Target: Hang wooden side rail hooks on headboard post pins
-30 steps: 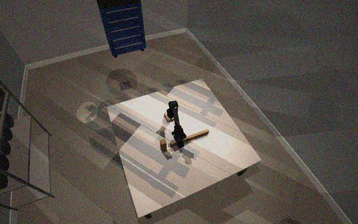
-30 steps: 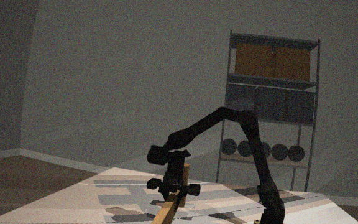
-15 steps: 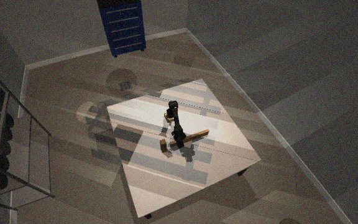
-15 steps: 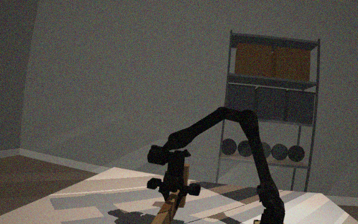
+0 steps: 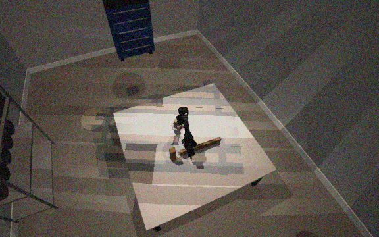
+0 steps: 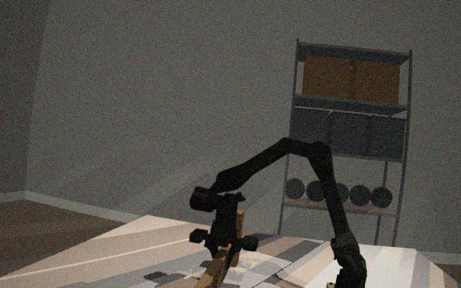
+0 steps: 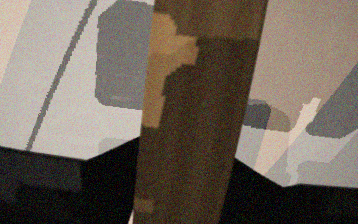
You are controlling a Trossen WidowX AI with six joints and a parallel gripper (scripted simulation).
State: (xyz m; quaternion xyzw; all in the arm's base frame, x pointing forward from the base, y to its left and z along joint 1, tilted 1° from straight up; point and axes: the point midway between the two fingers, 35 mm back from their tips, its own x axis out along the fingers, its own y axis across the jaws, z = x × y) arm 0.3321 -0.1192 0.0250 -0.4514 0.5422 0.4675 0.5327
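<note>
Right now my gripper tip is 2 cm past the headboard post, 15 cm to the left of it and 4 cm below it.
</note>
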